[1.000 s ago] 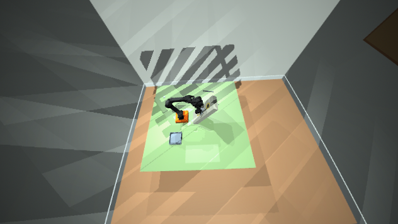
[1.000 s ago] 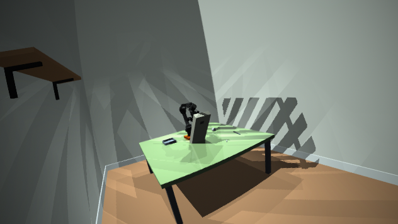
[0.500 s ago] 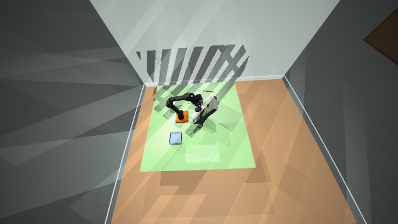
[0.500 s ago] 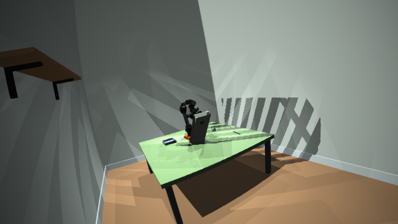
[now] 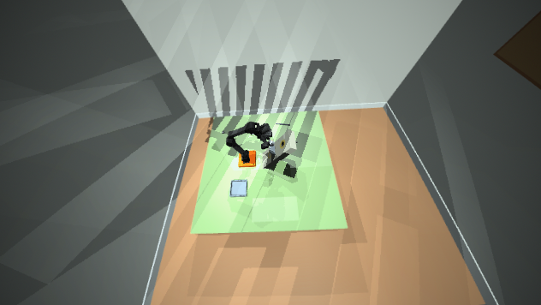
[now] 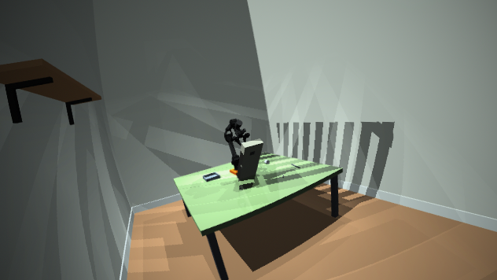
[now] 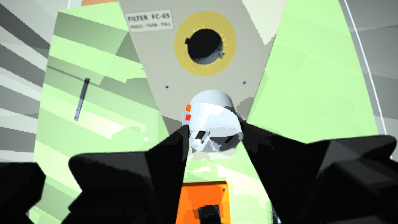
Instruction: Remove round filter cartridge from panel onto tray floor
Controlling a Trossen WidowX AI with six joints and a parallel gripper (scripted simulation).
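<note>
Right now my gripper tip is 340 mm past the blue-grey tray, 310 mm above it and 260 mm to the left of it. Also, from my gripper tip: round filter cartridge: right at my gripper tip.
</note>
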